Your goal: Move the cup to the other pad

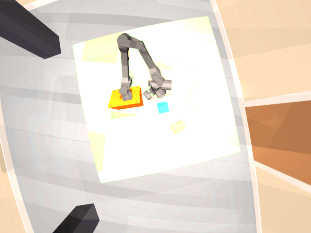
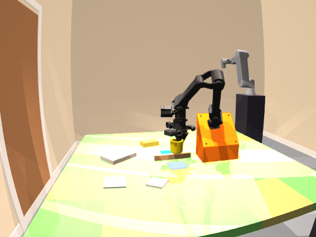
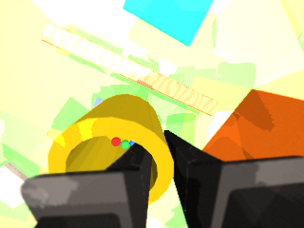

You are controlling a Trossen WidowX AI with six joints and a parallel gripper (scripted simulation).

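Now: the cyan pad 140 mm to the right of my gripper tip, 100 mm below it and 30 mm ahead of it. Also, from my gripper tip: wooden bar: 80 mm below, 30 mm to the right, 30 mm ahead; yellow cup: 20 mm ahead, 10 mm to the left; white slab: 340 mm ahead, 110 mm to the right, 80 mm below.
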